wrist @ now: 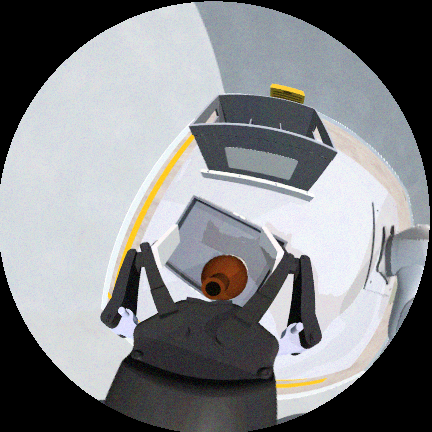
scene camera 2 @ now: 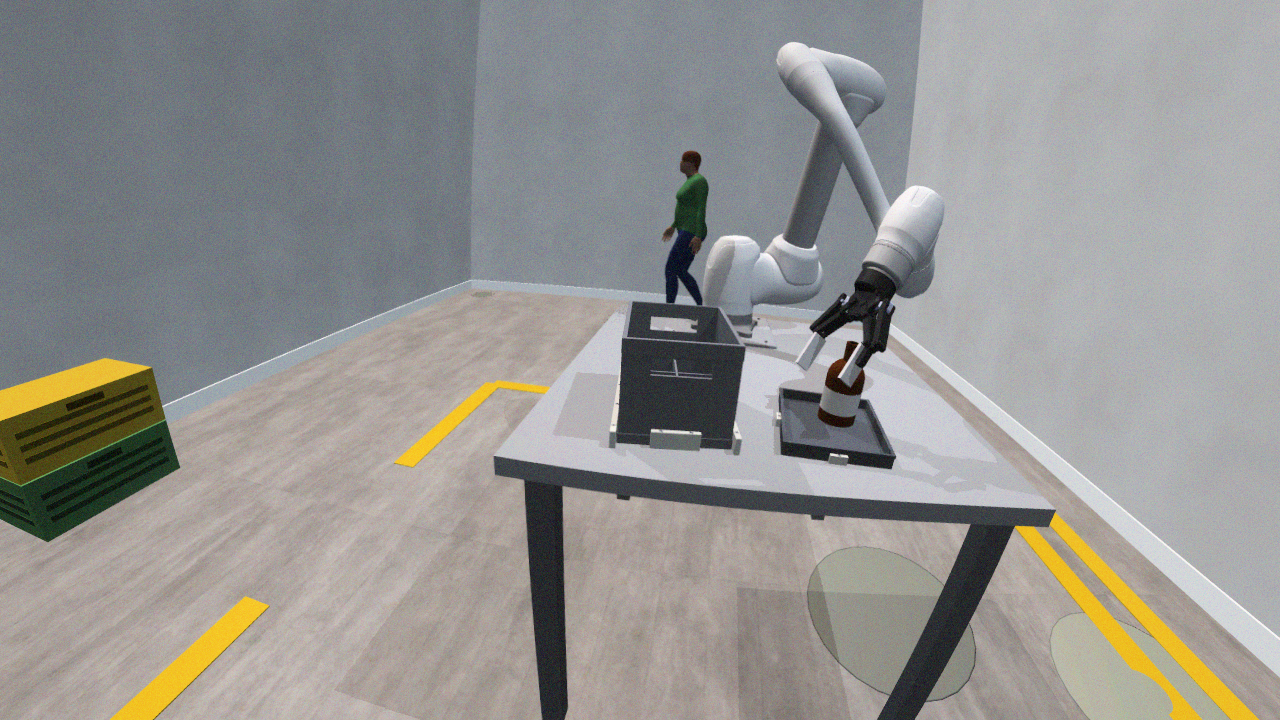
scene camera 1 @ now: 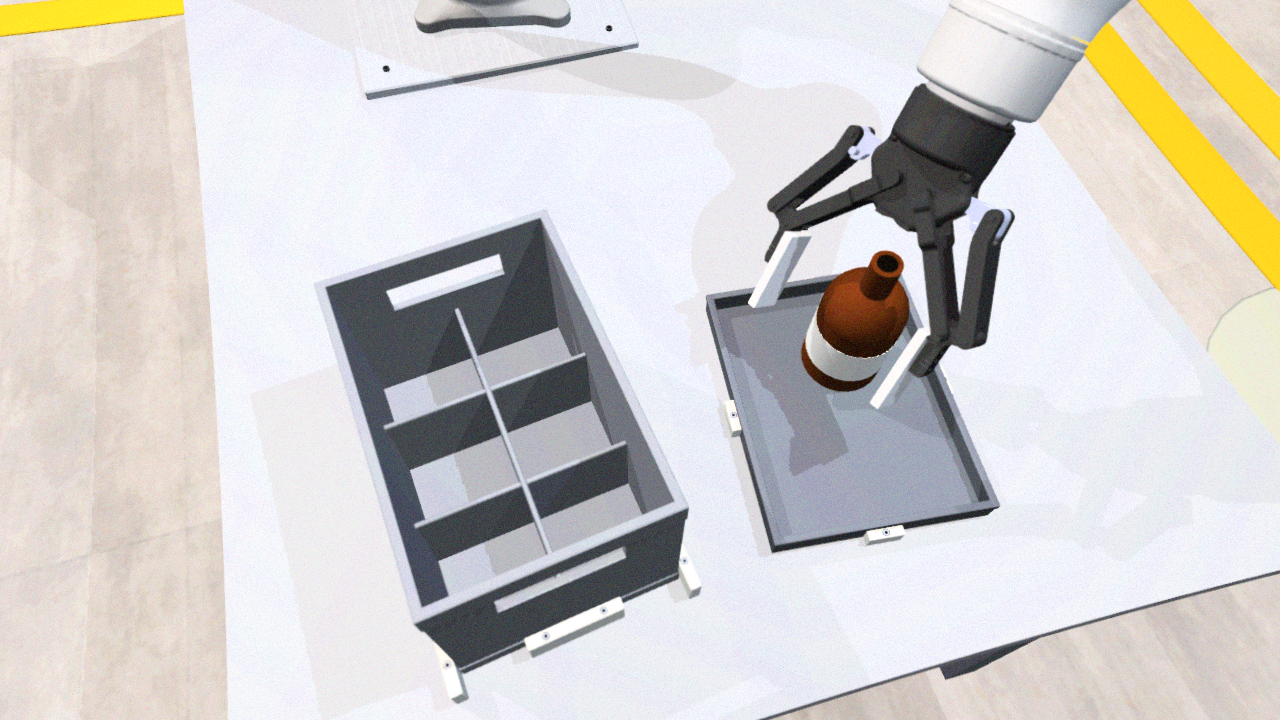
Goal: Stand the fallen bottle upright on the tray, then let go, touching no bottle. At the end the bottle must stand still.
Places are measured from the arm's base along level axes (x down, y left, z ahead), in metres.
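Pixels of known places: gripper, fingertip midpoint: point(wrist: 218, 234) point(scene camera 2: 821, 373) point(scene camera 1: 818, 350).
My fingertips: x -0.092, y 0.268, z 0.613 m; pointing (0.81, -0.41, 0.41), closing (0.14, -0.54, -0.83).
Behind a point stands the place of what it marks.
The brown bottle point(scene camera 1: 861, 313) {x -0.107, y 0.306, z 0.590 m} point(scene camera 2: 839, 402) {x -0.041, y 0.312, z 0.605 m} point(wrist: 232, 272) {x -0.110, y 0.300, z 0.564 m} with a white label stands upright, as far as the views show, on its base in the grey tray point(scene camera 1: 895, 474) {x 0.008, y 0.339, z 0.689 m} point(scene camera 2: 832, 440) {x 0.008, y 0.307, z 0.667 m} point(wrist: 195, 222) {x 0.008, y 0.273, z 0.705 m}. It is towards the tray's back part, neck up. My gripper point(scene camera 1: 821, 349) {x -0.092, y 0.268, z 0.613 m} point(scene camera 2: 824, 373) {x -0.092, y 0.268, z 0.613 m} point(wrist: 218, 234) {x -0.092, y 0.268, z 0.613 m} is tilted and wide open, with a white pad on either side of the bottle's line. In the wrist view gaps show between both pads and the bottle. The right pad overlaps the bottle's edge in scene camera 1. Whether the bottle is quite still cannot be told.
A dark grey divided crate point(scene camera 1: 644, 557) {x -0.087, y 0.108, z 0.769 m} point(scene camera 2: 680, 402) {x -0.065, y 0.052, z 0.787 m} point(wrist: 210, 150) {x -0.090, y 0.129, z 0.733 m} stands left of the tray. Small white stop blocks point(scene camera 1: 885, 535) {x -0.002, y 0.313, z 0.745 m} point(scene camera 2: 837, 459) {x 0.004, y 0.313, z 0.747 m} sit at the edges of the tray and crate. A person point(scene camera 2: 689, 205) in green walks behind the table point(scene camera 2: 590, 456) {x 0.013, y -0.059, z 0.875 m}.
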